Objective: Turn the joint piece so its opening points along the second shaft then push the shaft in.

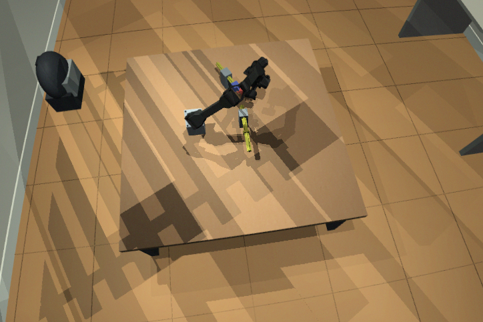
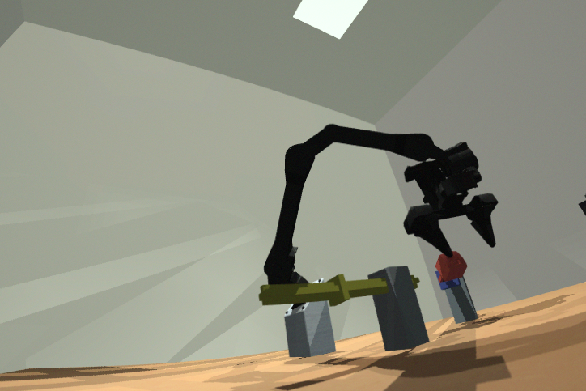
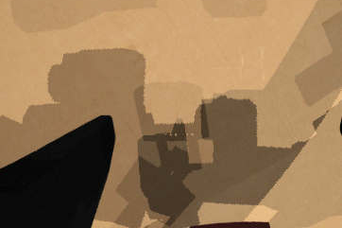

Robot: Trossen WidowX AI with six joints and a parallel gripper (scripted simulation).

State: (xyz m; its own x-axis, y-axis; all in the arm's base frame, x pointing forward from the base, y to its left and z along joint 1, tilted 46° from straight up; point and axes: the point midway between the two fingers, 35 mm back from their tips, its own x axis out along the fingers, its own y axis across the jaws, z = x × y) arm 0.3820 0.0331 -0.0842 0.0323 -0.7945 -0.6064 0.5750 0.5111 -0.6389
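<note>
Now: gripper tip 7 cm past the red joint piece, 5 cm to the right of it and 1 cm above it.
</note>
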